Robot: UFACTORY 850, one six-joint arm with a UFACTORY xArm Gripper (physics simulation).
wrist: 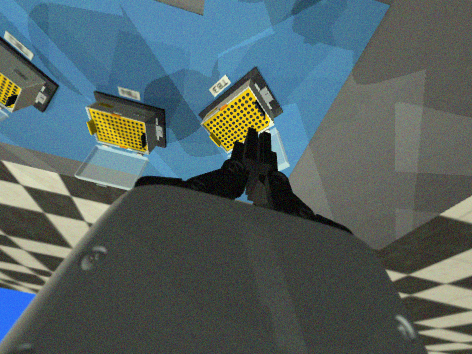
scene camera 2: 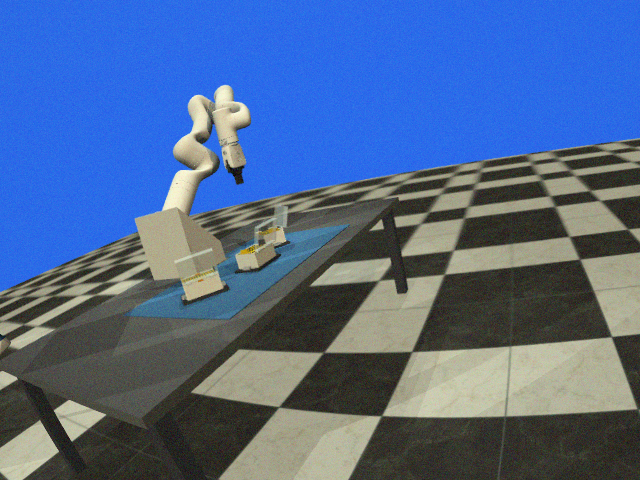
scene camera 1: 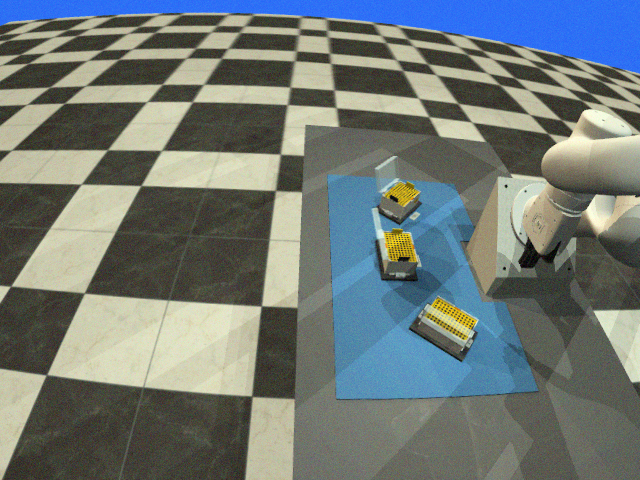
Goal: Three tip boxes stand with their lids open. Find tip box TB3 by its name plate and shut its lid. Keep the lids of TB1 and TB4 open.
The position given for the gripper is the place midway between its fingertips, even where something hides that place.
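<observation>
The gripper can be seen in scene camera 1 (scene camera 1: 525,265) and in the wrist view (wrist: 253,146). There's a blue mat (scene camera 1: 376,355), which the wrist view has as well (wrist: 173,60). Then there's a tip box TB3 (scene camera 1: 459,353), and the wrist view shows that one too (wrist: 253,80), along with a tip box TB4 (wrist: 153,118).
</observation>
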